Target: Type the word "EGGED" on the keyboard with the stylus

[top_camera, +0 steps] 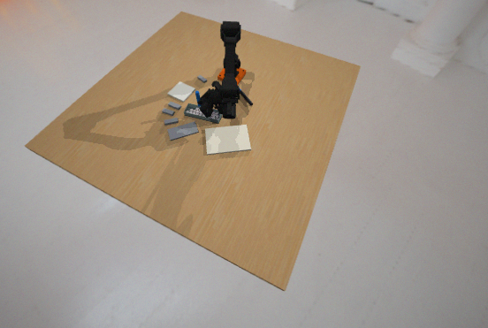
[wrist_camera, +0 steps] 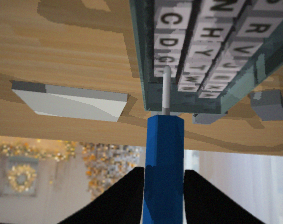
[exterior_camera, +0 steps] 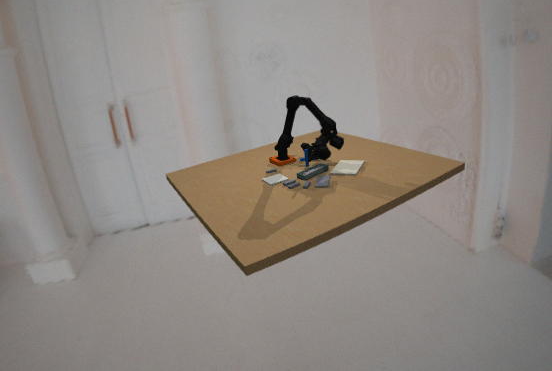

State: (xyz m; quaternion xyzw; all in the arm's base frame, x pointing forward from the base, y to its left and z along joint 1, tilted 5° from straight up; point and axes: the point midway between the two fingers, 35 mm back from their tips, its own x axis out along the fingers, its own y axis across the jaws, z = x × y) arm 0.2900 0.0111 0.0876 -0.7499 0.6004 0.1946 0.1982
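The E key is 40 mm ahead of my gripper tip, 10 mm to the right of it and 60 mm below it. From my gripper tip the other things lie so: grey slab 140 mm ahead, 10 mm to the right, 70 mm below.
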